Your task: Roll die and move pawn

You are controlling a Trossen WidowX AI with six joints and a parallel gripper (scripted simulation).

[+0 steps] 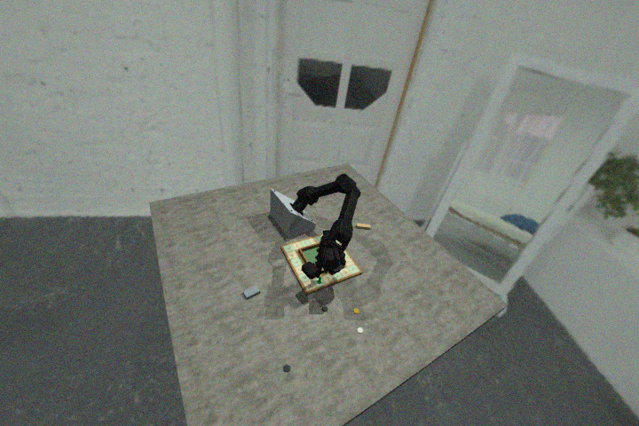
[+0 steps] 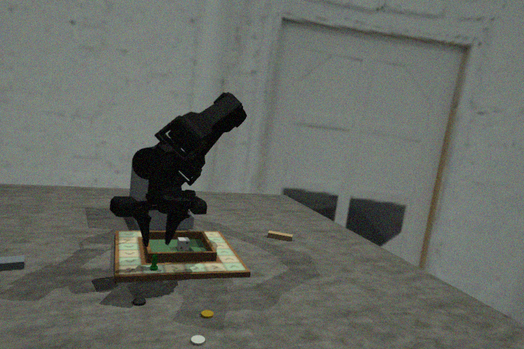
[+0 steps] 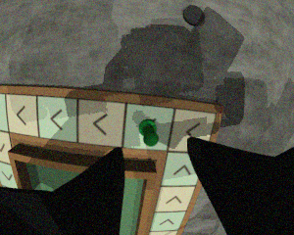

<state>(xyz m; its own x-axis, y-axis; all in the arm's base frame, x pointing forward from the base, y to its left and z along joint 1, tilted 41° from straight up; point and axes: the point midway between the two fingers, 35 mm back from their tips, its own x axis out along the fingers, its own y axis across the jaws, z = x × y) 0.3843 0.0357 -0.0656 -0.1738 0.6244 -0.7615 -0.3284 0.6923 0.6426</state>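
My gripper tip is now 40 mm above the green pawn. Also, from my gripper tip: green dice tray 120 mm behind, 50 mm to the left, 60 mm below; then white die 130 mm behind, 60 mm to the left, 40 mm below; then grey block 40 mm behind, 280 mm to the right, 60 mm below.
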